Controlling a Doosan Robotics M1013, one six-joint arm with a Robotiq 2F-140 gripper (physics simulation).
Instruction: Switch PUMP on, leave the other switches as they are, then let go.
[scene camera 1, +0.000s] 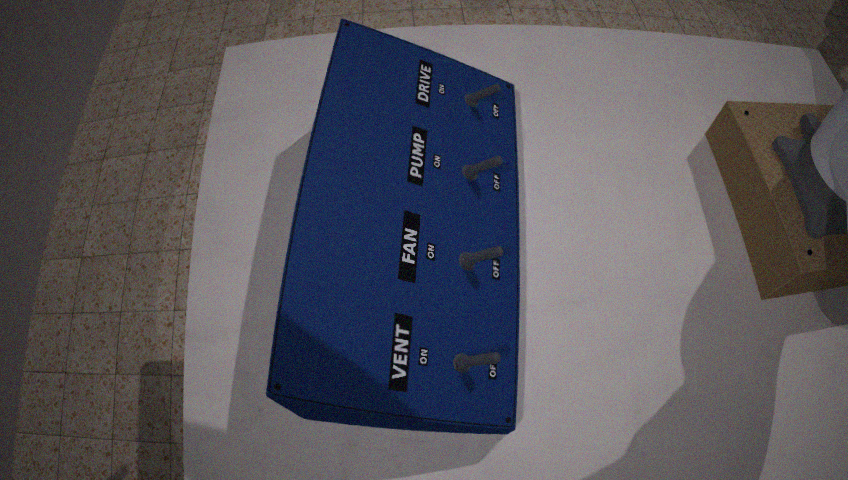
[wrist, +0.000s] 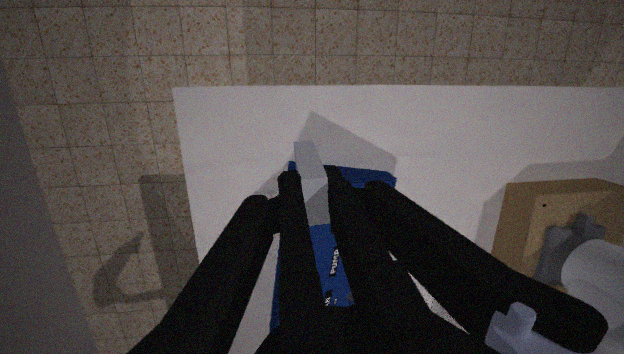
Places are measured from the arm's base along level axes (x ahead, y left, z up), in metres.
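Pixels of known places: gripper, between the fingertips: (wrist: 304, 158); arm's base, origin of its link: (scene camera 1: 830, 187) (wrist: 565, 255).
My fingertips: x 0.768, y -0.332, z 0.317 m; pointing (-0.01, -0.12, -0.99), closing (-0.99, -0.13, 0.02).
For each thing: its top centre in the pictures, then the offset to it from my fingertips. Level surfaces: height alone.
- PUMP lever, centre of its top: (scene camera 1: 486, 156) dx -0.194, dy +0.315, dz -0.295 m
- DRIVE lever, centre of its top: (scene camera 1: 486, 84) dx -0.205, dy +0.196, dz -0.295 m
- FAN lever, centre of its top: (scene camera 1: 485, 248) dx -0.183, dy +0.435, dz -0.295 m
- VENT lever, centre of its top: (scene camera 1: 482, 355) dx -0.172, dy +0.554, dz -0.295 m
- PUMP label, centre of its top: (scene camera 1: 417, 152) (wrist: 335, 262) dx -0.112, dy +0.308, dz -0.297 m
- white table, height of its surface: dz -0.425 m
A blue switch panel (scene camera 1: 351, 196) (wrist: 367, 176) has four grey levers. In scene camera 1, the PUMP lever (scene camera 1: 484, 166) is second from the top and tilts right, towards its OFF label. The DRIVE lever (scene camera 1: 484, 95), the FAN lever (scene camera 1: 483, 257) and the VENT lever (scene camera 1: 479, 361) also tilt towards OFF. My gripper (wrist: 304, 158) is shut and empty, its pale fingertips together, and it hangs above the panel in the wrist view. The PUMP label (wrist: 334, 262) shows between the black finger links there. The fingers hide much of the panel. The gripper does not show in scene camera 1.
The panel stands on a white table (scene camera 1: 601, 178) (wrist: 440, 130). A wooden block (scene camera 1: 737, 202) (wrist: 510, 215) with a grey and white base part on it stands at the right. Tiled floor (scene camera 1: 113, 226) (wrist: 150, 40) lies past the table edges. Shadows fall across the table.
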